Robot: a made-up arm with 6 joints.
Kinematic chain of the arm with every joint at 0, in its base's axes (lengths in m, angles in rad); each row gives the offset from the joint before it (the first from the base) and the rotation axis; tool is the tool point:
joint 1: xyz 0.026 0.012 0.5 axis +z
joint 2: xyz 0.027 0 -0.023 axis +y
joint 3: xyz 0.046 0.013 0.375 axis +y
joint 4: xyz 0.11 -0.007 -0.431 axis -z
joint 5: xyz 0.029 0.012 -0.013 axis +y
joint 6: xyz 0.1 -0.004 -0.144 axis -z
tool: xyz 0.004 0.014 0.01
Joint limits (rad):
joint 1: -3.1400..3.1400
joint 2: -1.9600..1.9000
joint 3: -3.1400..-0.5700
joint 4: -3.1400..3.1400
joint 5: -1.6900..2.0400
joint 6: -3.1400..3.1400
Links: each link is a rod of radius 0.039 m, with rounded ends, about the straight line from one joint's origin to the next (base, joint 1, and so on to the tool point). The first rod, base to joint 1, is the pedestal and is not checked.
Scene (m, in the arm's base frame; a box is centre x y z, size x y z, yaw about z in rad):
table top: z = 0
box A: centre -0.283 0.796 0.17 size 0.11 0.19 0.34 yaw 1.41
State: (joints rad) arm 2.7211 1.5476 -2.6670 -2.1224 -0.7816 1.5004
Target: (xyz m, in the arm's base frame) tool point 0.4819 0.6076 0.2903
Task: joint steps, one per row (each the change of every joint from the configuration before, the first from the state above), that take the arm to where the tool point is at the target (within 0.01 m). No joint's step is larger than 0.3 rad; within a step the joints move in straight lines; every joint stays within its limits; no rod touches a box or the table.
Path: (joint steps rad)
1: -0.2373 -0.0720 -0.0136 -0.0604 -0.0281 -0.0047
2: -0.2373 -0.0721 -0.0135 -0.0603 -0.0282 -0.0047
3: -0.2373 -0.0720 -0.0136 -0.0604 -0.0281 -0.0047
4: -0.2373 -0.0720 -0.0135 -0.0603 -0.0281 -0.0046
5: -0.2472 0.0294 0.0433 -0.0634 -0.0618 -0.0048
6: -0.2472 0.0295 0.0433 -0.0633 -0.0617 -0.0047
7: -0.2473 0.0294 0.0434 -0.0633 -0.0618 -0.0047
8: -0.2472 0.0295 0.0433 -0.0633 -0.0617 -0.0047

